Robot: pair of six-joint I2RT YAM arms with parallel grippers.
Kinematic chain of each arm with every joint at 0, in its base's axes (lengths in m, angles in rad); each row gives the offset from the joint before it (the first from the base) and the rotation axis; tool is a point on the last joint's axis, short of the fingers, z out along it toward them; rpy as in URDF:
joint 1: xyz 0 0 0.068 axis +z
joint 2: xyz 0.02 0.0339 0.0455 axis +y
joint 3: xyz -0.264 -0.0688 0 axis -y
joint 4: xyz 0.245 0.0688 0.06 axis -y
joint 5: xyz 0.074 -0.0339 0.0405 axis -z
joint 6: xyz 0.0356 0 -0.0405 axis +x
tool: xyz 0 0 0 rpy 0 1.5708 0
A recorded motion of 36 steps. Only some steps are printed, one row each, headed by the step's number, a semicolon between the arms.
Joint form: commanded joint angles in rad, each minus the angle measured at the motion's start. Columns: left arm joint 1, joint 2, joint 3, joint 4, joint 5, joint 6; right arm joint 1, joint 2, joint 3, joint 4, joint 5, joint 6.
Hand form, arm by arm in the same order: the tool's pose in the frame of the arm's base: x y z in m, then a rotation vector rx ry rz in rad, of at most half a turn. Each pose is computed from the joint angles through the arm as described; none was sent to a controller.
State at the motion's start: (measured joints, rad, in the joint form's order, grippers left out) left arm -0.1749 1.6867 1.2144 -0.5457 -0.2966 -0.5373; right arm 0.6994 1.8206 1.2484 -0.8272 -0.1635 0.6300
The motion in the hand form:
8: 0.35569 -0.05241 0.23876 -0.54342 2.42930 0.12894; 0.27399 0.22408 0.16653 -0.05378 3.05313 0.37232
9: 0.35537 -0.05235 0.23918 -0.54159 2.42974 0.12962; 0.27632 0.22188 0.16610 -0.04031 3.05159 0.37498
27: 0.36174 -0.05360 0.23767 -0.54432 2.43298 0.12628; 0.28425 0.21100 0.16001 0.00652 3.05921 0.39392
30: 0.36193 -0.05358 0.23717 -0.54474 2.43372 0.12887; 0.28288 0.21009 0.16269 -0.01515 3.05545 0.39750
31: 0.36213 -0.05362 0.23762 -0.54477 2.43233 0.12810; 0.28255 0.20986 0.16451 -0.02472 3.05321 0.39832
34: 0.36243 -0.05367 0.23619 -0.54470 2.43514 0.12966; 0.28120 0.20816 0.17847 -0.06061 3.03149 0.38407
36: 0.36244 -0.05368 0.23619 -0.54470 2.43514 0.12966; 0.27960 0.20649 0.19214 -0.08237 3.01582 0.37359
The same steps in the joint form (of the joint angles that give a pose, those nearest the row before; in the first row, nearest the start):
8: -0.0030 0.0068 0.0526 -0.0173 -0.0286 0.0173; -0.0291 0.0478 0.0048 0.0725 0.0116 0.0204
9: -0.0030 0.0053 0.0526 -0.0188 -0.0286 0.0188; -0.0382 0.0493 0.0049 0.0755 0.0101 0.0204
27: -0.0030 0.0314 0.0772 -0.0203 -0.0255 0.0158; -0.0782 0.0585 -0.0089 0.0940 -0.0098 0.0127
30: -0.0030 0.0329 0.0772 -0.0204 -0.0271 0.0158; -0.0782 0.0478 -0.0120 0.0894 -0.0114 -0.0010
31: -0.0030 0.0329 0.0787 -0.0203 -0.0271 0.0158; -0.0782 0.0433 -0.0105 0.0848 -0.0114 -0.0071
34: -0.0030 0.0359 0.0772 -0.0188 -0.0271 0.0158; -0.0782 0.0126 0.0079 0.0481 0.0054 -0.0317
36: -0.0030 0.0360 0.0772 -0.0188 -0.0271 0.0157; -0.0782 -0.0149 0.0293 0.0082 0.0177 -0.0470

